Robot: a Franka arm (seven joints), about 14 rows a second.
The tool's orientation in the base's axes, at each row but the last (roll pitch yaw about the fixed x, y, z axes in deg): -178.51, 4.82, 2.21; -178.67, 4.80, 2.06; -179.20, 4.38, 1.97; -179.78, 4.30, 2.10; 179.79, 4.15, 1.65; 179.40, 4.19, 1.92
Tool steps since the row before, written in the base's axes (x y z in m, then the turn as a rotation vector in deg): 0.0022, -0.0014, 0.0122, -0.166, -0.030, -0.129; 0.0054, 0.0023, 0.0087, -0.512, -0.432, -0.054; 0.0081, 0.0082, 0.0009, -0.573, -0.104, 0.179; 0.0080, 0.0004, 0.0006, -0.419, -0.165, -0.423; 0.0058, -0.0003, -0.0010, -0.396, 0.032, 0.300; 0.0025, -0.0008, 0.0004, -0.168, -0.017, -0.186
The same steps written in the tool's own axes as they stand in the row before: 0.0011, 0.0012, -0.0124, -0.156, 0.027, 0.142; 0.0047, -0.0023, -0.0091, -0.521, 0.415, 0.088; 0.0083, -0.0079, -0.0014, -0.588, 0.082, -0.136; 0.0079, -0.0001, -0.0012, -0.392, 0.151, 0.453; 0.0058, 0.0005, 0.0006, -0.416, -0.042, -0.271; 0.0024, 0.0009, -0.0006, -0.154, 0.009, 0.198
